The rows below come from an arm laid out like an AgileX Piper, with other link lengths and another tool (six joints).
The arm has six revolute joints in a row. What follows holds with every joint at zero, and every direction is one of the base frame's.
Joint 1 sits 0.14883 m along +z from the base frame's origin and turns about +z.
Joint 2 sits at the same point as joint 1 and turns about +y.
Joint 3 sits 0.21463 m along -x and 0.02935 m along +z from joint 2 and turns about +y.
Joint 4 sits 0.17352 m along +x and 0.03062 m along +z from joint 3 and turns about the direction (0.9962, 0, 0.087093).
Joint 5 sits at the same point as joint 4 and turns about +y.
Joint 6 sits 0.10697 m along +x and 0.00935 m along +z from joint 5 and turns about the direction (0.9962, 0, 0.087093).
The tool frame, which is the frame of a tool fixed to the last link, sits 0.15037 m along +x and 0.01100 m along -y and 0.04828 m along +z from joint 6; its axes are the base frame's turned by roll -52.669, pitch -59.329 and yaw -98.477 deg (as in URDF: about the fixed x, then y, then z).
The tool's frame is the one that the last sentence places.
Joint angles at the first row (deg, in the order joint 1, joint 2, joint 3, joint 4, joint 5, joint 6):
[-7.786, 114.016, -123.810, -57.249, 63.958, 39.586]
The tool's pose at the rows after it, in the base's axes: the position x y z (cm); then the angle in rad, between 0 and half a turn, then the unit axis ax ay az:
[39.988, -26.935, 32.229, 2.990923, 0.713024, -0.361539, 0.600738]
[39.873, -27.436, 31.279, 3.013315, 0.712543, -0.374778, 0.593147]
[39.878, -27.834, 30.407, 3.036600, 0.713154, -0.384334, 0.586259]
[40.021, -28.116, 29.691, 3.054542, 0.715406, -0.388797, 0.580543]
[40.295, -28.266, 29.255, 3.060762, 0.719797, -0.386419, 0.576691]
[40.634, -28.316, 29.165, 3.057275, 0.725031, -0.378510, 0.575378]
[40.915, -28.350, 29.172, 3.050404, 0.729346, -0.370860, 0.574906]
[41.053, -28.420, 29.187, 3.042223, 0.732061, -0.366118, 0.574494]
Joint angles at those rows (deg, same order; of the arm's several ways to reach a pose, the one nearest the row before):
[-9.060, 114.992, -124.765, -54.881, 64.263, 39.117]
[-10.417, 115.457, -125.158, -52.375, 64.116, 38.589]
[-11.716, 115.844, -125.370, -49.931, 63.647, 37.854]
[-12.749, 116.289, -125.518, -48.021, 63.011, 36.985]
[-13.303, 116.798, -125.626, -47.159, 62.320, 36.074]
[-13.467, 117.230, -125.729, -47.200, 61.600, 35.181]
[-13.490, 117.612, -125.834, -47.569, 61.046, 34.531]
[-13.489, 117.918, -125.928, -48.034, 60.784, 34.195]

